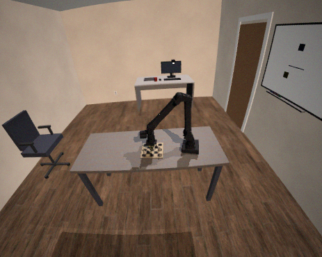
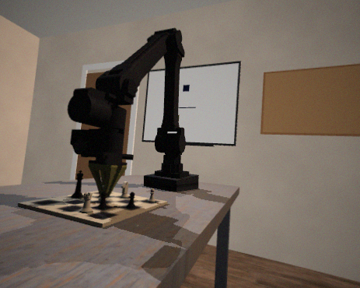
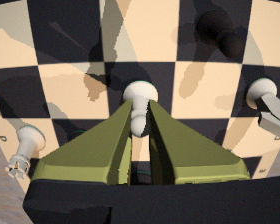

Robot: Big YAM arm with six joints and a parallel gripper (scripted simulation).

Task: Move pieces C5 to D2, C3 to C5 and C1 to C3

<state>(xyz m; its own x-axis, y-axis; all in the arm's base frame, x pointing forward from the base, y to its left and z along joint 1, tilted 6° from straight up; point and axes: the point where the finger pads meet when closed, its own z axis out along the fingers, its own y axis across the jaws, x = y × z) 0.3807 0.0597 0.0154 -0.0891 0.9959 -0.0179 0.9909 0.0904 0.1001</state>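
The chessboard is 20 mm below my hand. From my hand the other things lie so: white rook 70 mm ahead, 40 mm to the left; tall black piece 10 mm ahead, 80 mm to the right, 10 mm above.
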